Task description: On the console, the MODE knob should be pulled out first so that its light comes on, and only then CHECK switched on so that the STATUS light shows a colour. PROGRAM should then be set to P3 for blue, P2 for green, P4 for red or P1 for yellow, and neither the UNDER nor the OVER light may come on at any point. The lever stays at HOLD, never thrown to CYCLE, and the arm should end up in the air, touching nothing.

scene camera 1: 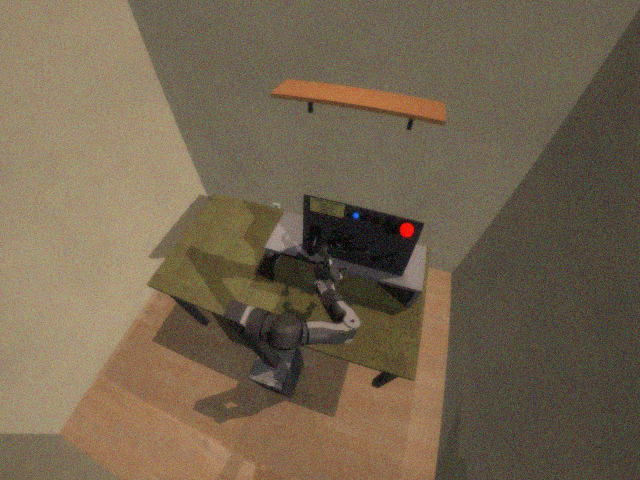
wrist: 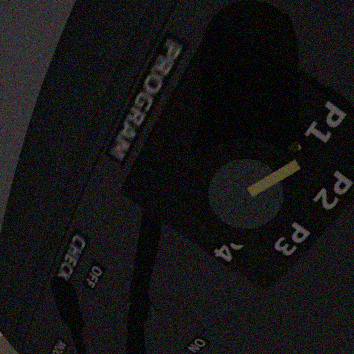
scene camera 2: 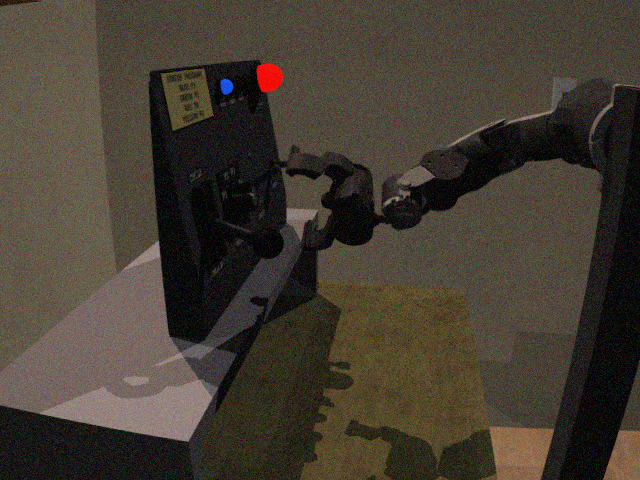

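The large lamp [scene camera 1: 406, 229] [scene camera 2: 269, 78], apparently STATUS, glows red. A small lamp [scene camera 1: 355, 215] [scene camera 2: 226, 86], apparently MODE, glows blue. UNDER and OVER look dark. The PROGRAM knob [wrist: 246, 194] has its yellow pointer towards P1. The CHECK label [wrist: 72, 256] shows in the wrist view; dark shapes make the CHECK and MODE control positions unclear. The lever ball [scene camera 2: 267, 242] is low, at the HOLD end. My gripper [scene camera 2: 303, 198] is open in front of the console, its upper finger overlapping a dark stalk's end; contact cannot be told. Its fingers do not show in the wrist view.
The console [scene camera 1: 361, 242] [scene camera 2: 180, 299] stands on a pale riser [scene camera 1: 418, 263] [scene camera 2: 155, 413] on the olive table [scene camera 1: 392, 335] [scene camera 2: 403, 330]. A yellow code card [scene camera 1: 326, 207] [scene camera 2: 187, 98] is at its upper left. A wooden shelf [scene camera 1: 359, 99] hangs on the wall above.
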